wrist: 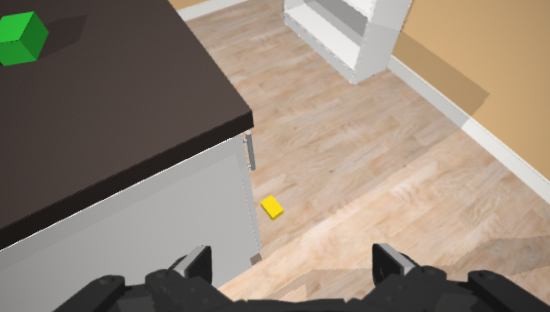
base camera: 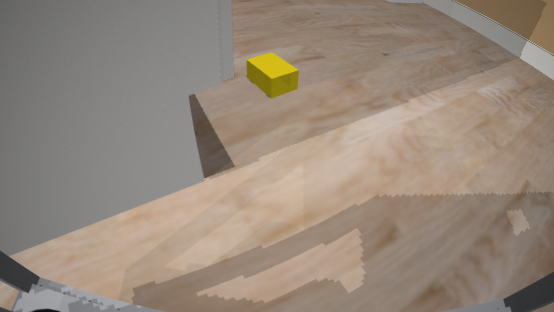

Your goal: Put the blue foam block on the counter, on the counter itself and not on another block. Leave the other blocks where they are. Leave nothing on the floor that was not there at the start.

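Frame: origin at the arm's base, x left, y up, z ahead, level; centimetres.
Where they show: gripper, between the fingertips: (wrist: 291, 263).
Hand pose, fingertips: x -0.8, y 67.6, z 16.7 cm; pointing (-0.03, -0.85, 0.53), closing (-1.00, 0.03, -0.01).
Note:
Each offset is from my fingertips to the top centre of the thing. "spot": to the spot under its first point. Level surfaces: height alone.
The blue foam block does not show in either view. The counter {dy -16.2 cm} (wrist: 125, 105) has a dark top and fills the left of the wrist view; its grey side (base camera: 100, 110) fills the left of the base camera view. A green block {dx +48.2, dy -11.7, dz +42.8 cm} (wrist: 22, 39) sits on the counter top at the upper left. A yellow block {dx +2.7, dy -102.7, dz +46.4 cm} (base camera: 272, 75) (wrist: 272, 207) lies on the floor close beside the counter's end. My gripper (wrist: 291, 263) is open and empty, with its fingers wide apart, and hangs above the floor near the counter's front side.
A white shelf unit (wrist: 376, 50) stands on the floor at the top of the wrist view, against the tan wall (wrist: 500, 60) on the right. A metal handle {spot: dx +5.6, dy -32.2, dz +28.7 cm} (wrist: 251, 151) sticks out at the counter's corner. A white baseboard (base camera: 492, 35) (wrist: 505, 150) runs along the wall.

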